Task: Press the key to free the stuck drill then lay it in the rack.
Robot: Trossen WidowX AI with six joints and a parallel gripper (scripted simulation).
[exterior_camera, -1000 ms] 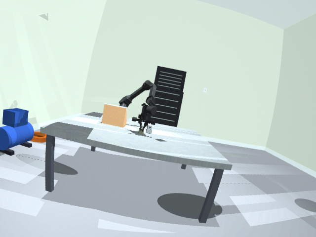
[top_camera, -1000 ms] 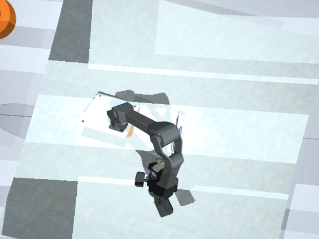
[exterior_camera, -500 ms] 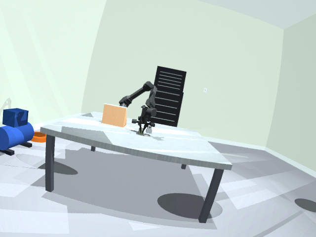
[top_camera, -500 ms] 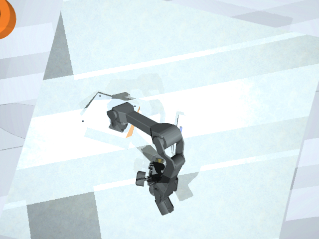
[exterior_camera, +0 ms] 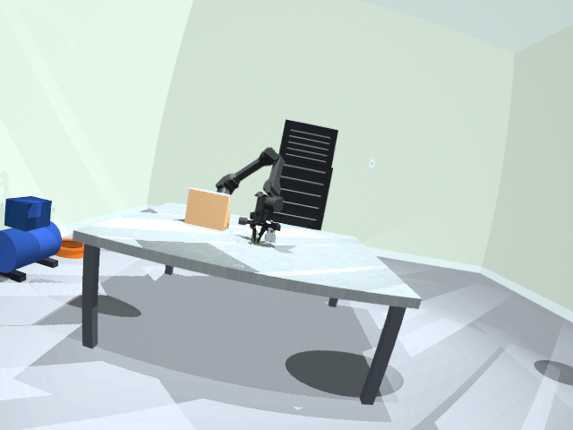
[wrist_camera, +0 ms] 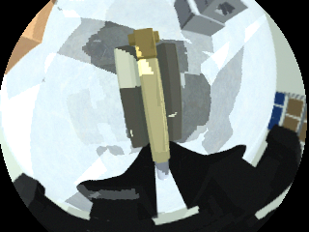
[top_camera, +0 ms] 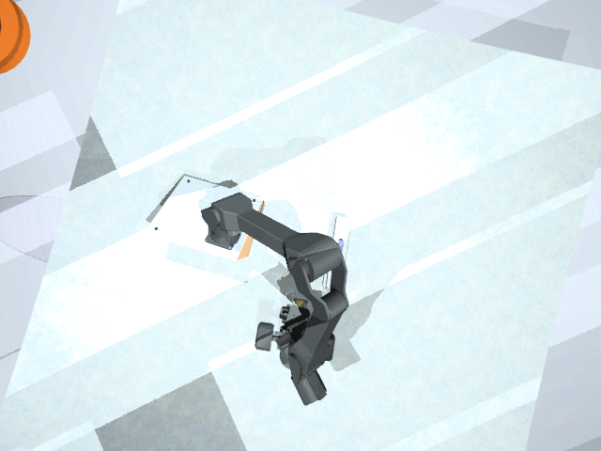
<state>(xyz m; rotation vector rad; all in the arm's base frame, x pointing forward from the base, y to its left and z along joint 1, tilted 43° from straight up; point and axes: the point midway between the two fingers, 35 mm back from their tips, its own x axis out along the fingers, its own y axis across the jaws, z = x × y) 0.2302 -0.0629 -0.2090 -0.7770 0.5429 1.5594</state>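
The beige ribbed rack lies 5 cm to the left of my gripper tip, 1 cm behind it and 1 cm above it. The rest, counted from my gripper tip: small dark part: 25 cm to the left, 4 cm above, 3 cm ahead; then small grey fixture: 23 cm to the left, 4 cm ahead, 3 cm above.
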